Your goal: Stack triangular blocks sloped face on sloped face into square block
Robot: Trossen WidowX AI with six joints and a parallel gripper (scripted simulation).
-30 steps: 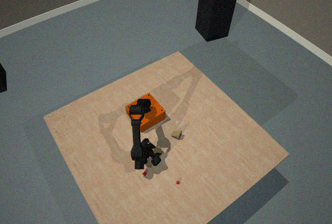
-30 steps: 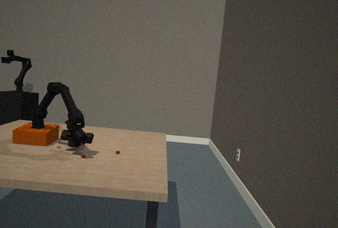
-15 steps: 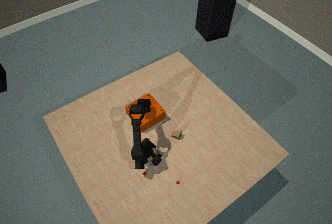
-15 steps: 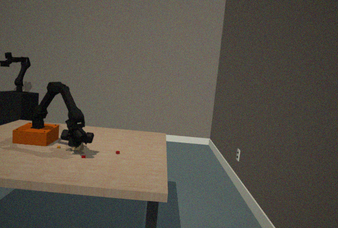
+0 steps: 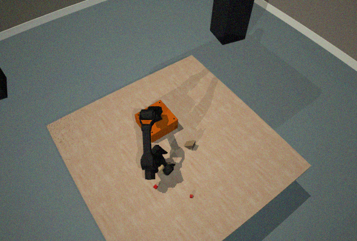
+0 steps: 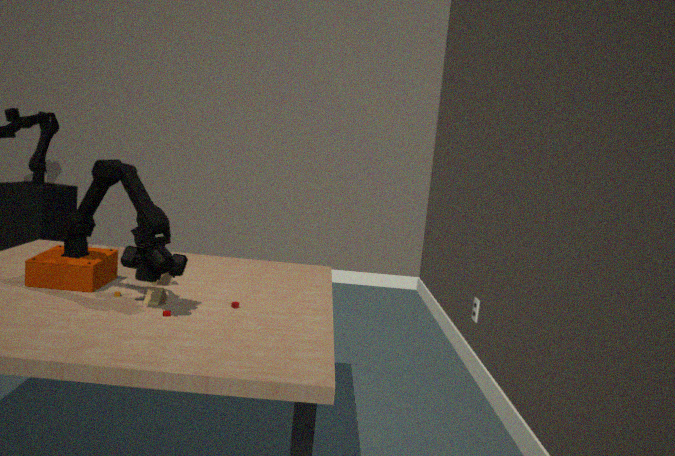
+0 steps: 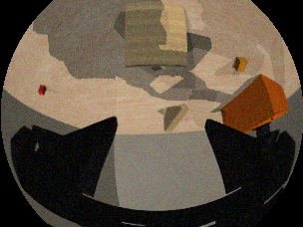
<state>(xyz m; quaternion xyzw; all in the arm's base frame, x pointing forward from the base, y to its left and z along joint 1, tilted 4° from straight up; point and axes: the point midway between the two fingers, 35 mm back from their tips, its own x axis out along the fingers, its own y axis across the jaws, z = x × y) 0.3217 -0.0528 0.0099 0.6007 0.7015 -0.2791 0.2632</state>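
My gripper tip is 50 mm above the triangular block, 40 mm to the left of it and 10 mm short of it. From my gripper tip the other things lie so: orange cube 120 mm behind, 70 mm below, 40 mm to the right.
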